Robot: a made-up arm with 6 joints. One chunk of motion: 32 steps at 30 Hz.
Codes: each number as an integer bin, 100 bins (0 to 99) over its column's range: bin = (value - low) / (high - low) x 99, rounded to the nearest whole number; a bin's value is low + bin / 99 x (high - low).
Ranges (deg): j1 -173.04..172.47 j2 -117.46..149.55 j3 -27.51..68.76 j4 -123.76..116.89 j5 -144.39..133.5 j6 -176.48..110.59
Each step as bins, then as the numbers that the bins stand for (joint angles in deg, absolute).
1 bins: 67 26 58 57 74 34
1 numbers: 60.79 -47.34 28.89 14.80 63.33 -77.89
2 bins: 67 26 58 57 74 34
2 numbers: 60.79 -47.34 28.89 14.80 63.33 -77.89
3 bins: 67 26 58 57 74 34
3 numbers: 60.79 -47.34 28.89 14.80 63.33 -77.89
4 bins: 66 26 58 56 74 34
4 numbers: 57.30 -47.34 28.89 12.37 63.33 -77.89
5 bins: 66 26 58 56 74 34
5 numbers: 57.30 -47.34 28.89 12.37 63.33 -77.89
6 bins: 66 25 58 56 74 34
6 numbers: 57.30 -50.03 28.89 12.37 63.33 -77.89
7 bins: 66 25 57 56 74 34
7 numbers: 57.30 -50.03 27.92 12.37 63.33 -77.89
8 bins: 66 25 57 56 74 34
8 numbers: 57.30 -50.03 27.92 12.37 63.33 -77.89
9 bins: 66 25 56 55 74 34
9 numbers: 57.30 -50.03 26.95 9.93 63.33 -77.89
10 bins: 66 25 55 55 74 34
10 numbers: 57.30 -50.03 25.97 9.93 63.33 -77.89
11 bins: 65 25 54 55 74 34
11 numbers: 53.81 -50.03 25.00 9.93 63.33 -77.89
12 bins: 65 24 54 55 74 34
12 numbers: 53.81 -52.73 25.00 9.93 63.33 -77.89
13 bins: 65 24 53 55 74 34
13 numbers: 53.81 -52.73 24.03 9.93 63.33 -77.89
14 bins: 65 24 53 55 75 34
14 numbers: 53.81 -52.73 24.03 9.93 66.13 -77.89
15 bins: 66 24 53 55 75 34
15 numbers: 57.30 -52.73 24.03 9.93 66.13 -77.89
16 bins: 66 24 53 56 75 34
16 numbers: 57.30 -52.73 24.03 12.37 66.13 -77.89
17 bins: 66 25 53 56 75 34
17 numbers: 57.30 -50.03 24.03 12.37 66.13 -77.89
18 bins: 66 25 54 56 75 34
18 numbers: 57.30 -50.03 25.00 12.37 66.13 -77.89
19 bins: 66 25 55 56 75 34
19 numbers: 57.30 -50.03 25.97 12.37 66.13 -77.89
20 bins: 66 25 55 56 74 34
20 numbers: 57.30 -50.03 25.97 12.37 63.33 -77.89
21 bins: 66 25 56 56 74 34
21 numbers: 57.30 -50.03 26.95 12.37 63.33 -77.89
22 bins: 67 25 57 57 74 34
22 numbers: 60.79 -50.03 27.92 14.80 63.33 -77.89
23 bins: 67 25 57 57 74 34
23 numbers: 60.79 -50.03 27.92 14.80 63.33 -77.89
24 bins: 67 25 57 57 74 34
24 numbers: 60.79 -50.03 27.92 14.80 63.33 -77.89
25 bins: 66 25 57 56 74 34
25 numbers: 57.30 -50.03 27.92 12.37 63.33 -77.89
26 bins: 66 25 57 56 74 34
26 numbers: 57.30 -50.03 27.92 12.37 63.33 -77.89
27 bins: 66 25 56 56 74 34
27 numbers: 57.30 -50.03 26.95 12.37 63.33 -77.89
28 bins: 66 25 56 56 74 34
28 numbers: 57.30 -50.03 26.95 12.37 63.33 -77.89
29 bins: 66 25 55 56 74 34
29 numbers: 57.30 -50.03 25.97 12.37 63.33 -77.89
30 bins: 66 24 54 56 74 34
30 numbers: 57.30 -52.73 25.00 12.37 63.33 -77.89
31 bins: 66 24 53 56 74 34
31 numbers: 57.30 -52.73 24.03 12.37 63.33 -77.89
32 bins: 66 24 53 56 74 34
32 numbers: 57.30 -52.73 24.03 12.37 63.33 -77.89
